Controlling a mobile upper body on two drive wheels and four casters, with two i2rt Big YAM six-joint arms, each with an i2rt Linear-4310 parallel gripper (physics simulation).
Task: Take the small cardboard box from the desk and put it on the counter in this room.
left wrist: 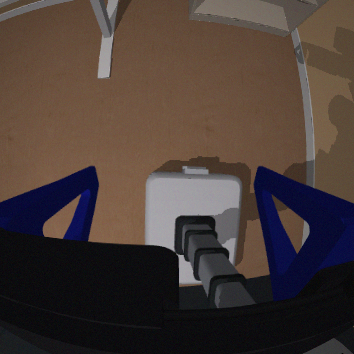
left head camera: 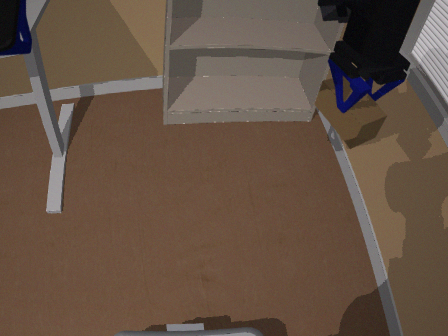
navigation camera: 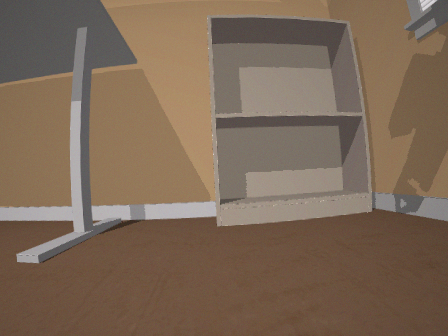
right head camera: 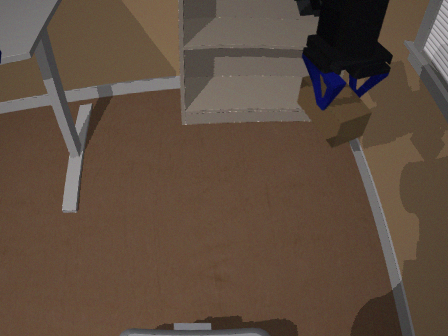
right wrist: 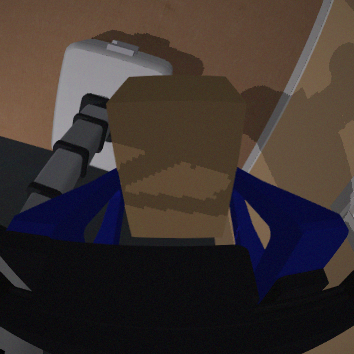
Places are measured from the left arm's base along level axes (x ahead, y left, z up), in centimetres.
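Where they show: left gripper, between the fingertips: (left wrist: 175, 174); right gripper, between the fingertips: (left head camera: 354, 105) (right head camera: 337, 102) (right wrist: 176, 174).
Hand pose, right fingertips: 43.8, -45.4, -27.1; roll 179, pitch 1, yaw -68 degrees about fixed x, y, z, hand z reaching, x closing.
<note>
Things, the pixels of their top centre, and the offset from my right fingertips, as dx, dy, dz. "spot": a spot on its surface instead.
- small cardboard box, centre of its top: (right wrist: 176, 184) (right head camera: 337, 94) (left head camera: 355, 97) +0.3, +0.1, +1.3
- table's white leg, a spot on its surface: (left head camera: 45, 100) spot: +78.9, +80.1, -71.4
- window with blinds, a spot on its surface: (left head camera: 435, 35) spot: +54.9, -64.4, -13.8
The small cardboard box (left head camera: 367, 132) (right head camera: 350, 129) (right wrist: 175, 130) is brown and is held between the fingers of my right gripper (left head camera: 360, 104) (right head camera: 341, 102) (right wrist: 176, 174), off the floor. In the head views it hangs at the upper right, in front of the wall and beside the bookshelf. My left gripper (left wrist: 175, 174) is wide open with no object between its fingers; part of it also shows at the upper left edge of the left head view. A grey table top (right head camera: 20, 25) (navigation camera: 50, 40) shows at the upper left; I cannot tell if it is the task's desk. No counter shows.
A beige open bookshelf (left head camera: 240, 116) (right head camera: 183, 100) (navigation camera: 216, 165) stands ahead against the wall. The table's white leg (left head camera: 45, 100) (left wrist: 105, 60) (navigation camera: 82, 150) and its long foot stand on the left. A wall and a window with blinds (left head camera: 435, 35) are on the right. My white base (left wrist: 165, 200) is below.
</note>
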